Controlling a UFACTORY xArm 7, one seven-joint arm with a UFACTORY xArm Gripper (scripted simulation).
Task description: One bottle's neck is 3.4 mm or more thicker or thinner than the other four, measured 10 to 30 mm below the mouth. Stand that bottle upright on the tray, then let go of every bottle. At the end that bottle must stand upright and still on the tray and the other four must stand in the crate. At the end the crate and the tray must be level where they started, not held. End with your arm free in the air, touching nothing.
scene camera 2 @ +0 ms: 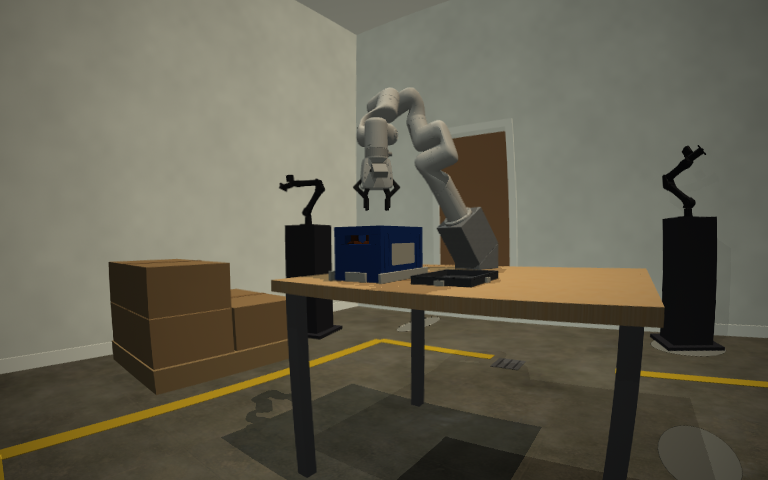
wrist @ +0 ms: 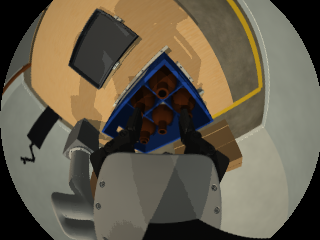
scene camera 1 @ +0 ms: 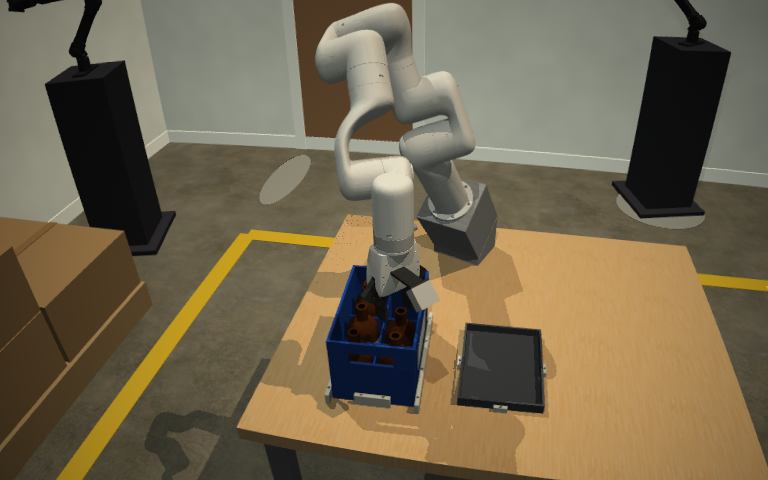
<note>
In view: the gripper [scene camera 2: 377, 210], a dark tray [scene camera 1: 505, 363] and a blue crate [scene camera 1: 347, 377].
The dark tray shows as well in scene camera 2 [scene camera 2: 445, 275] and in the wrist view [wrist: 101, 43]. The blue crate shows as well in scene camera 2 [scene camera 2: 391, 248]. The gripper also shows in the wrist view [wrist: 160, 115].
</note>
